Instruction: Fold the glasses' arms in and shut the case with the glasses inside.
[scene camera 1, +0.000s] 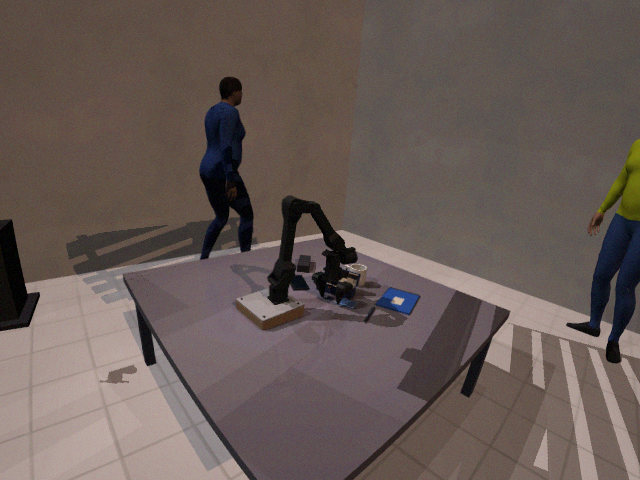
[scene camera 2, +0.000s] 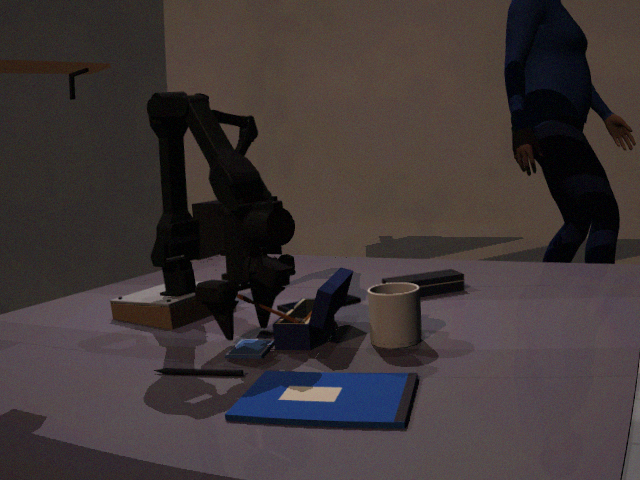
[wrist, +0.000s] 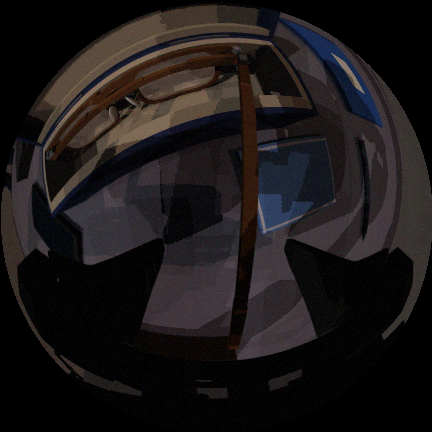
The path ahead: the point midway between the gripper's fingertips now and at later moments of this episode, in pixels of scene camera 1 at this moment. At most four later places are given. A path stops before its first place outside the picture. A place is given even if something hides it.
The gripper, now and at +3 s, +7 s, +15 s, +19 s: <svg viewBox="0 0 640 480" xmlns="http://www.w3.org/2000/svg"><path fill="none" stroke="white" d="M330 300L330 300L330 301L332 302L333 277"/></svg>
